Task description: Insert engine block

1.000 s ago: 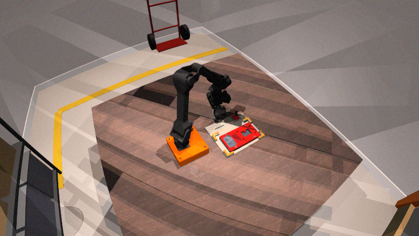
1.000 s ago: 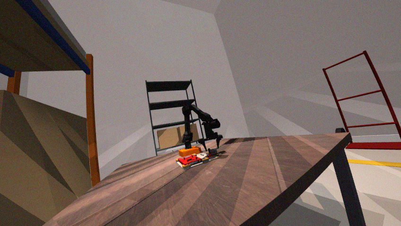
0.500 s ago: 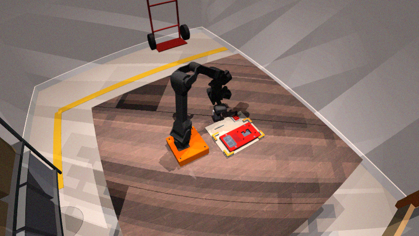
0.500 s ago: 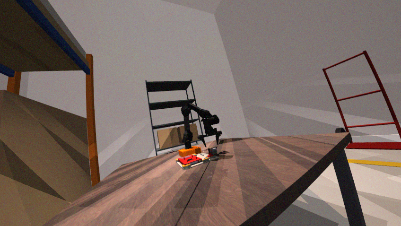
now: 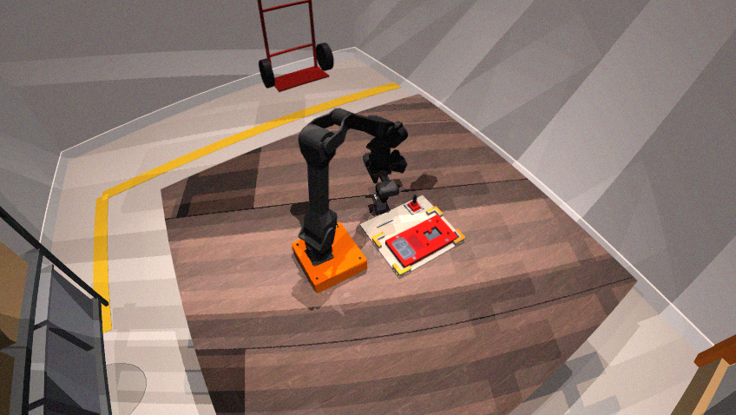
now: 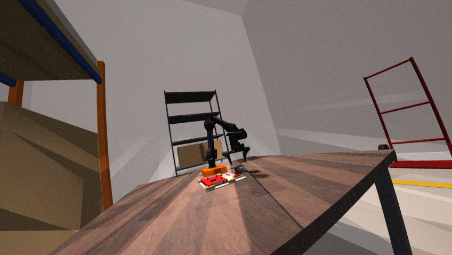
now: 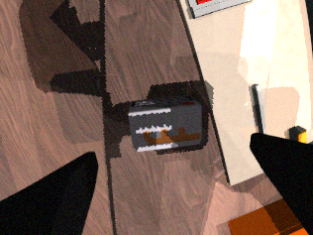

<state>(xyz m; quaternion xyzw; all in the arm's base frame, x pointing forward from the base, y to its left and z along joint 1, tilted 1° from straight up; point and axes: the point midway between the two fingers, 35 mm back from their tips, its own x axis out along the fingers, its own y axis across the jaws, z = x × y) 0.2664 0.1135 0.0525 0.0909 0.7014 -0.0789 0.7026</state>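
Right now the engine block is 50 mm below my gripper tip.
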